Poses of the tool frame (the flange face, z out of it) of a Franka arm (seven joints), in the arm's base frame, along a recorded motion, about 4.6 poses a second.
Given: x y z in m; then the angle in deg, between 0 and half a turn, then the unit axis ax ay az.
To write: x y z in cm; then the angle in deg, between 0 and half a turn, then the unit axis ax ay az. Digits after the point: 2 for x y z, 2 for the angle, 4 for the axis.
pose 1, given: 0.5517, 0.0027, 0.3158, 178.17, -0.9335, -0.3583, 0.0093
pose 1, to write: 55.17, 0.27, 31.58, 178.17, -0.9336, -0.3583, 0.0093
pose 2, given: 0.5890, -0.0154, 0.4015, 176.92, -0.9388, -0.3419, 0.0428
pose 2, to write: 58.90, -1.54, 40.15, 176.92, -0.9388, -0.3419, 0.0428
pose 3, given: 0.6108, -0.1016, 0.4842, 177.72, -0.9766, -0.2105, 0.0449
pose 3, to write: 61.08, -10.16, 48.42, 177.72, -0.9766, -0.2105, 0.0449
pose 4, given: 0.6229, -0.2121, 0.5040, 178.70, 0.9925, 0.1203, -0.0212
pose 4, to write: 62.29, -21.21, 50.40, 178.70, 0.9925, 0.1203, -0.0212
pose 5, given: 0.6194, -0.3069, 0.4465, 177.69, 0.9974, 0.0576, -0.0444
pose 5, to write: 61.94, -30.69, 44.65, 177.69, 0.9974, 0.0576, -0.0444
